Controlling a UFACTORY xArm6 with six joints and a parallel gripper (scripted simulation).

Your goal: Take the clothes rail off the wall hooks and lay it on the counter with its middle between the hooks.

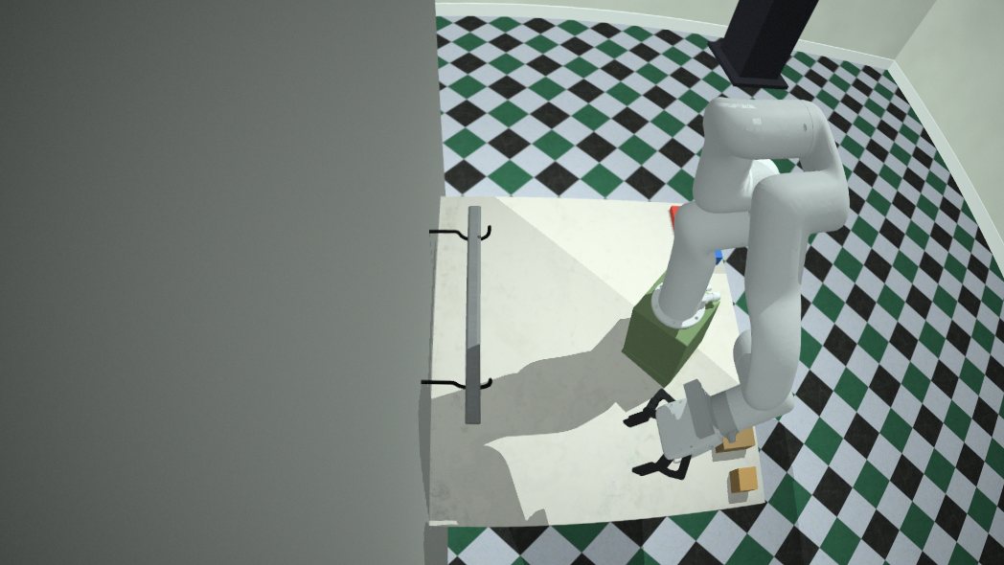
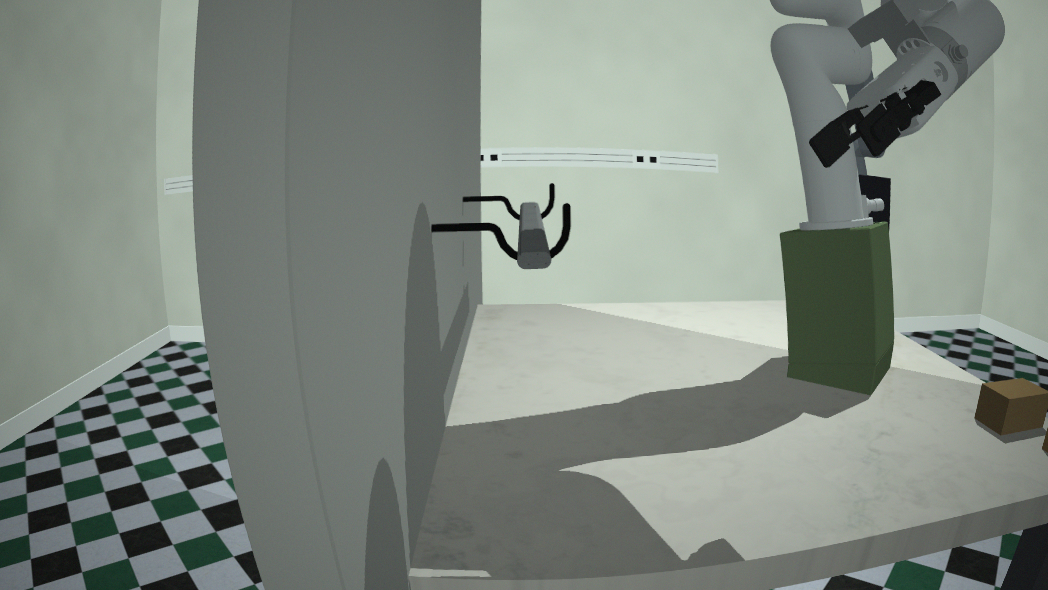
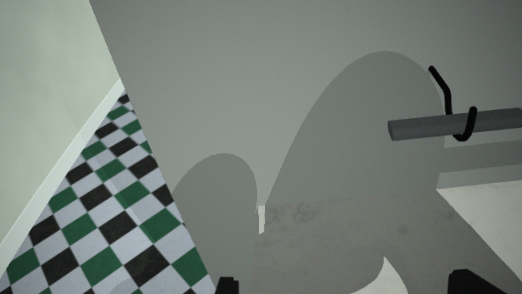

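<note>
The grey clothes rail lies 36 cm to the right of my hand, 24 cm ahead of it and 12 cm below it. Also, from my hand: grey wall (38 cm to the right, 36 cm ahead, 9 cm above); red object (66 cm to the right, 44 cm behind, 32 cm below); blue object (54 cm to the right, 44 cm behind, 31 cm below).
</note>
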